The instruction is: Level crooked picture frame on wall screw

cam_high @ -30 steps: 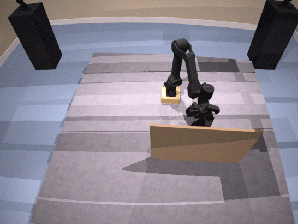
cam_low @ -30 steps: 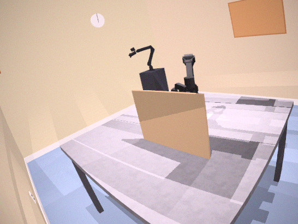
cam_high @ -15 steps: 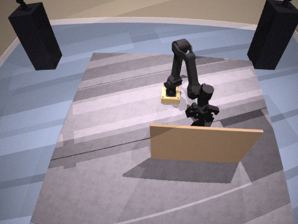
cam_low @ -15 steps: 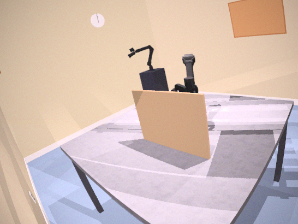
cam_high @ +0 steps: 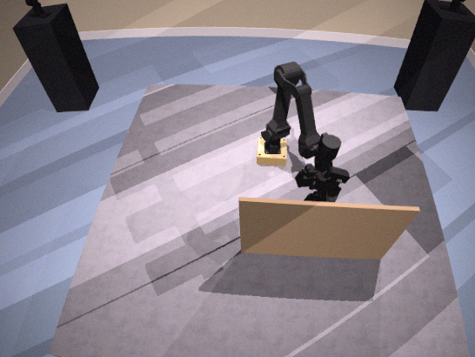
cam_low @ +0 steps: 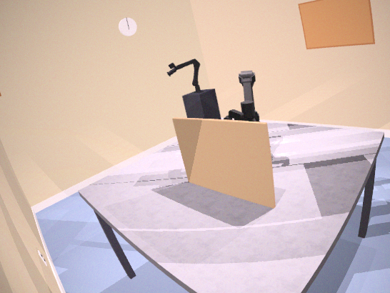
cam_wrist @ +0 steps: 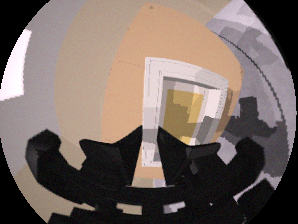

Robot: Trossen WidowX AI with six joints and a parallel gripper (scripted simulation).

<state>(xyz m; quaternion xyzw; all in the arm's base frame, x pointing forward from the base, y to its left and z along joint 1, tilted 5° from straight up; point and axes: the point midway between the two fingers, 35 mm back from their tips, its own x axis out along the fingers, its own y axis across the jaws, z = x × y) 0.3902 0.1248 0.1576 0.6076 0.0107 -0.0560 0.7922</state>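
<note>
The picture frame is 5 cm below my gripper tip and 2 cm to the right of it. From my gripper tip the other things lie so: tan wall panel (7 cm below, 2 cm ahead, 1 cm to the right).
</note>
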